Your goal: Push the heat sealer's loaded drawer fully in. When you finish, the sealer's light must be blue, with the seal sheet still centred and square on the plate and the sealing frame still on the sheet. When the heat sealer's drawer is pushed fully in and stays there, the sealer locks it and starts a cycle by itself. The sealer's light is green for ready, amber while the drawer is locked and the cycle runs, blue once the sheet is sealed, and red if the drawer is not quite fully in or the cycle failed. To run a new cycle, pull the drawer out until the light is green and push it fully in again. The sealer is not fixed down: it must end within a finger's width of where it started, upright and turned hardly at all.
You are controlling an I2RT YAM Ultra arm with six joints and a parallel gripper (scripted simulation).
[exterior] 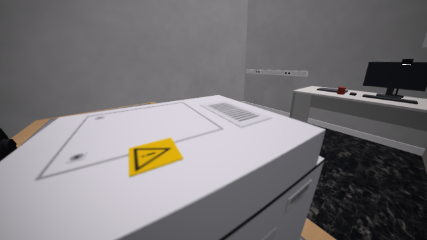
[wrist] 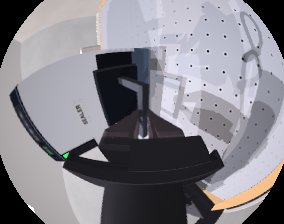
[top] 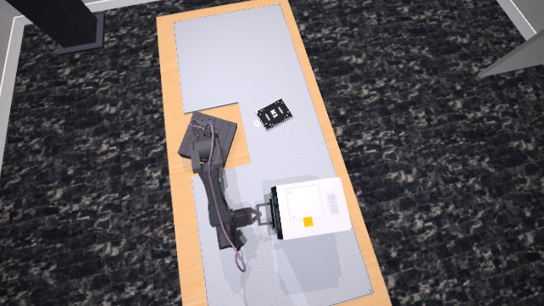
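Right now my hand is 120 mm short of the sealer drawer, 10 mm to the left of it and 10 mm above it.
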